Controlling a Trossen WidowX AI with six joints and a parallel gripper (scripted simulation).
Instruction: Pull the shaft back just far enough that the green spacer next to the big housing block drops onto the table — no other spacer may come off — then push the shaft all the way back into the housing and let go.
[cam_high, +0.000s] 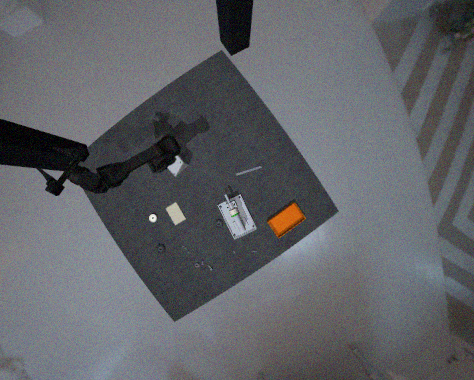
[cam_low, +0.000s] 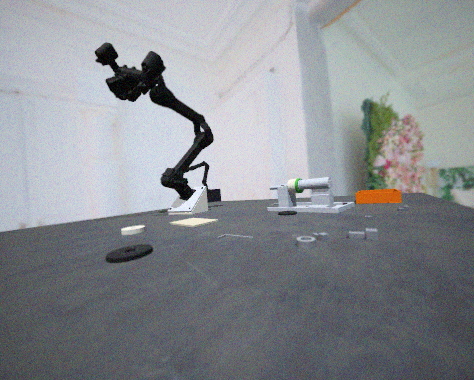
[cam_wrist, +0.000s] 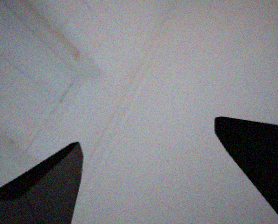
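My gripper tip is now 51 cm short of the grey shaft, 42 cm to the right of it and 49 cm above it. The rest, counted from my gripper tip: black disc (50 cm ahead, 11 cm to the right, 57 cm below); cream tile (36 cm ahead, 10 cm to the left, 57 cm below); white ring (31 cm ahead, 4 cm to the right, 57 cm below).
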